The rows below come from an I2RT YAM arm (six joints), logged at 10 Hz.
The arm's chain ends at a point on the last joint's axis. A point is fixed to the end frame.
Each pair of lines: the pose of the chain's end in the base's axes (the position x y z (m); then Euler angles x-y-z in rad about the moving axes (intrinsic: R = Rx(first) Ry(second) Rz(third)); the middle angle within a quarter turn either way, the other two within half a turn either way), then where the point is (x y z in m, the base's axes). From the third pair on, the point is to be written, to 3 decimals.
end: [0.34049 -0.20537 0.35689 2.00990 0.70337 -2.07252]
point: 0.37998 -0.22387 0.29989
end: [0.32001 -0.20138 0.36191 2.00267 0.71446 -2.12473]
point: 0.35823 -0.22120 0.30448
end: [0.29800 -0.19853 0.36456 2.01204 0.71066 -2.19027]
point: 0.334 -0.220 0.306
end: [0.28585 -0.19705 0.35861 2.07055 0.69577 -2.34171]
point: 0.316 -0.219 0.297
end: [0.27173 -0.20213 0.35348 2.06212 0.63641 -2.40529]
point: 0.297 -0.228 0.291
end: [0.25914 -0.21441 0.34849 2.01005 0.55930 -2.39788]
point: 0.280 -0.245 0.287
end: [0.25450 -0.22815 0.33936 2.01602 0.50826 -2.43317]
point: 0.272 -0.260 0.277
